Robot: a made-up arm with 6 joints.
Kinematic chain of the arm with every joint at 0, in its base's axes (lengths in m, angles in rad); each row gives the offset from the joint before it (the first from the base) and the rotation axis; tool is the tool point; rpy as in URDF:
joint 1: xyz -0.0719 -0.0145 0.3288 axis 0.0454 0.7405 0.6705
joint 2: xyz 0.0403 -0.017 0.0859 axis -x
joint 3: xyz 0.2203 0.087 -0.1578 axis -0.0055 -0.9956 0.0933
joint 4: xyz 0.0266 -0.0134 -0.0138 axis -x
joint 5: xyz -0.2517 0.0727 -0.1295 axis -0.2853 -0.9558 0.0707
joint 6: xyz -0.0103 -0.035 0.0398 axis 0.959 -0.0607 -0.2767
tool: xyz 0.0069 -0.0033 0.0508 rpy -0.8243 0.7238 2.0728
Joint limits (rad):
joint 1: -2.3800..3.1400
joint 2: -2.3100..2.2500
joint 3: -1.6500..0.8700
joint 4: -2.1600..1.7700
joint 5: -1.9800..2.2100
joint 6: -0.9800..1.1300
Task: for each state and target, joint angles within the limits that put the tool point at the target. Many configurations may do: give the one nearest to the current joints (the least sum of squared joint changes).
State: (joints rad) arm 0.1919 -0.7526 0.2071 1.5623 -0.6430 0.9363
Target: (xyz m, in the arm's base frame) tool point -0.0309 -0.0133 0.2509
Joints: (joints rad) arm 0.1974 -0.1647 0.0306 1.5864 -0.6980 1.1300
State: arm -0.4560 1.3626 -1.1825 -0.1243 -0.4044 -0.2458
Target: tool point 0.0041 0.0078 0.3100
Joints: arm -0.2704 0.9992 -0.8525 0.1070 0.0750 -0.0909
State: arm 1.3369 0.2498 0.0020 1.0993 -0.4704 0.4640
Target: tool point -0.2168 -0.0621 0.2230
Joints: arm 1.7650 0.0597 0.2543 0.9924 -0.2391 0.4085
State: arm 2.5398 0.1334 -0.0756 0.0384 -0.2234 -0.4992
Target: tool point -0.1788 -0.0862 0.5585
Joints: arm 2.9144 -0.4542 0.3061 0.0260 -0.0512 -0.7127
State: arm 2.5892 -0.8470 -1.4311 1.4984 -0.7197 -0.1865
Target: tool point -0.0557 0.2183 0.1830
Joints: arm 1.9763 -1.0839 -1.6500 1.6825 -0.6091 -0.0135
